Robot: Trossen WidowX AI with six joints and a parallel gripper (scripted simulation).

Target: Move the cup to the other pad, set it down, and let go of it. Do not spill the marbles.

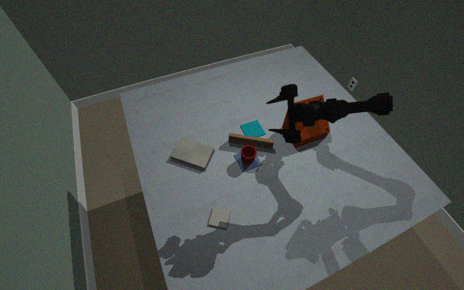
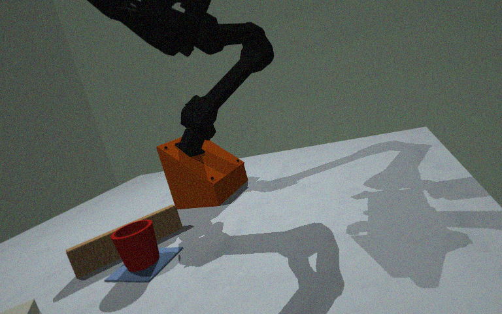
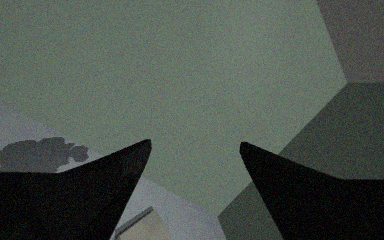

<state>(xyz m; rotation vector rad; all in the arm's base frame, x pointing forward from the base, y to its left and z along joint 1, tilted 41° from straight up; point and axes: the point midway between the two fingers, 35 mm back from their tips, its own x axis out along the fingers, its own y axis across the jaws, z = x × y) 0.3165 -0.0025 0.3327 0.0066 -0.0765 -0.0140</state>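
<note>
Now: gripper tip 400 mm above the red cup and 100 mm to the left of it. Round my gripper tip: wooden bar (420 mm below, 180 mm to the right, 40 mm behind); then cyan pad (450 mm below, 270 mm to the right, 80 mm behind).
</note>
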